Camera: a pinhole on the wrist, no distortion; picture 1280 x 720 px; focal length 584.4 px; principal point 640.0 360.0 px. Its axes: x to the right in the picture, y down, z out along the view. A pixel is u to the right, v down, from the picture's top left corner.
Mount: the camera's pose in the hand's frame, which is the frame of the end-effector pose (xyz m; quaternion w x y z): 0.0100 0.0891 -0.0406 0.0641 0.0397 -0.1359 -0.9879
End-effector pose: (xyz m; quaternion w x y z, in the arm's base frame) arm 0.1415 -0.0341 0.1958 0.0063 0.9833 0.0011 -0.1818
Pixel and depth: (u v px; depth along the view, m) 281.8 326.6 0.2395
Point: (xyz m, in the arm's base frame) 0.1947 -0.2220 -0.0303
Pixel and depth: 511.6 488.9 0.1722
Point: 0.1258 -0.1392 0.0561
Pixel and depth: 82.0 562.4 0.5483
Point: 0.4026 -0.1656 -0.5123
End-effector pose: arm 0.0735 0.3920 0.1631 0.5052 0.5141 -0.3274 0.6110
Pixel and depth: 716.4 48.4 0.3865
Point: -0.2131 0.0098 0.1815
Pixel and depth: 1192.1 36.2 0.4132
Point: -0.2098 -0.0798 -0.1482
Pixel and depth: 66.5 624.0 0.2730
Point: 0.0881 0.1941 0.4947
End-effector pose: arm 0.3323 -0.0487 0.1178 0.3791 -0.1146 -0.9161 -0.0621
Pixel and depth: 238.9 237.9 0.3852
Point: 0.0359 0.3463 0.0577
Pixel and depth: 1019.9 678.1 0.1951
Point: 0.3071 -0.0139 -0.0864
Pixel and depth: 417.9 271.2 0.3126
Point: 0.1565 0.2424 0.0104
